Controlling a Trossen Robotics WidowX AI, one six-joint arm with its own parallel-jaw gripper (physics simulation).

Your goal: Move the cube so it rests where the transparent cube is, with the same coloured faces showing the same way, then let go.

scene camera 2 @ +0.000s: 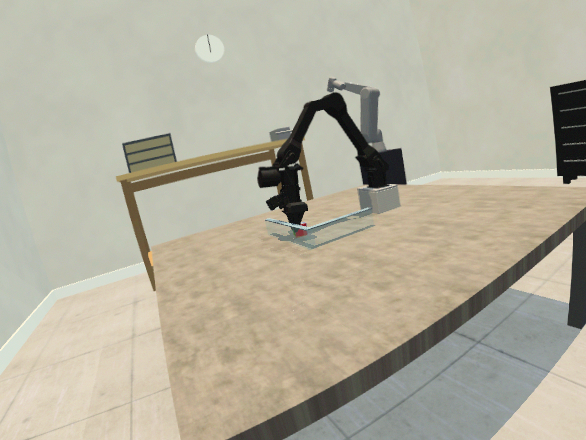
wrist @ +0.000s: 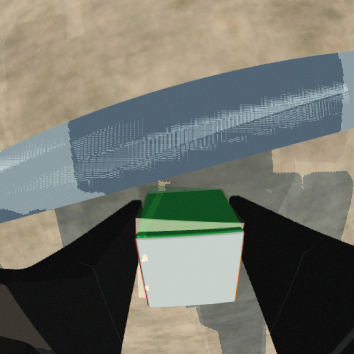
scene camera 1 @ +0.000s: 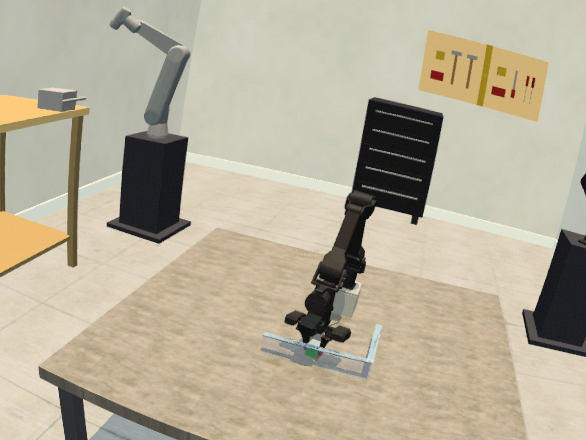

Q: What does my gripper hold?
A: A cube.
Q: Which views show my gripper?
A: Scene camera 2, the wrist view and scene camera 1: all of them.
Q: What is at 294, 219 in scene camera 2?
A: My gripper.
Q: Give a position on an L-shaped glass fence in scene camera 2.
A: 321, 234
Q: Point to an L-shaped glass fence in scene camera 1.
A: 347, 364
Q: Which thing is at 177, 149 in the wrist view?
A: An L-shaped glass fence.
